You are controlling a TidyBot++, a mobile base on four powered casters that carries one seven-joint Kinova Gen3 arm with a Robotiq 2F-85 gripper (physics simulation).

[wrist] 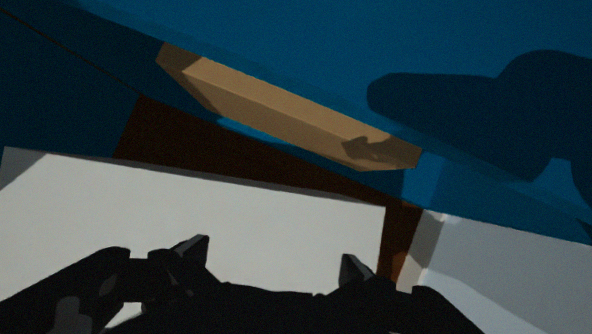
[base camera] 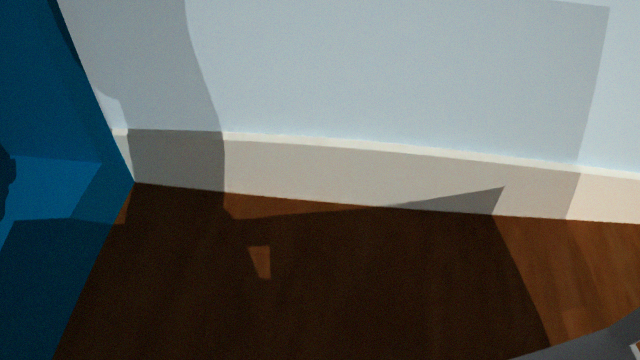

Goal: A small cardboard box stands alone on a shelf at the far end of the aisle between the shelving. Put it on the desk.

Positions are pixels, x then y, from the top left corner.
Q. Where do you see a blue shelving unit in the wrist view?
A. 63,104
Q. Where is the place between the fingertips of my gripper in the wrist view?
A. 274,260
